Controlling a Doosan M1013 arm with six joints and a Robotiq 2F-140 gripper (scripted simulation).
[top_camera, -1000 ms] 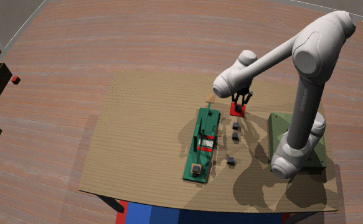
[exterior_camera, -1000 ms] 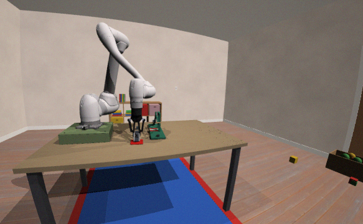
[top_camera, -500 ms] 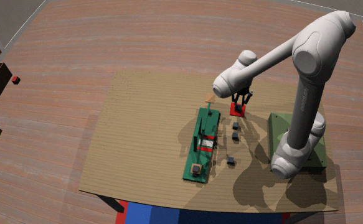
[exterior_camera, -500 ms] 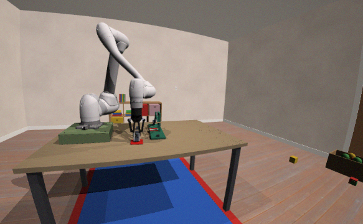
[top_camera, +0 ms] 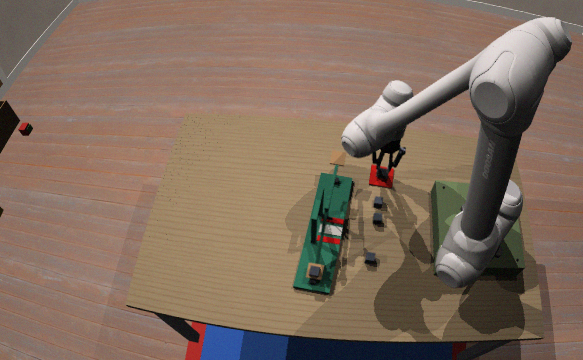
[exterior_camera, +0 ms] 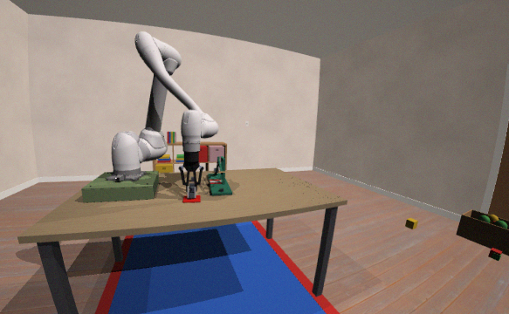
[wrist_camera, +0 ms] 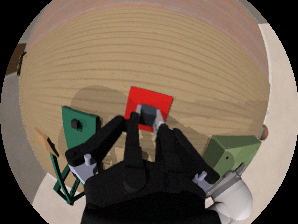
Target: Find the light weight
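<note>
Right now my hand is 40 mm above the red dish. Round my hand: green rocker balance (150 mm ahead, 270 mm to the left, 50 mm above).
</note>
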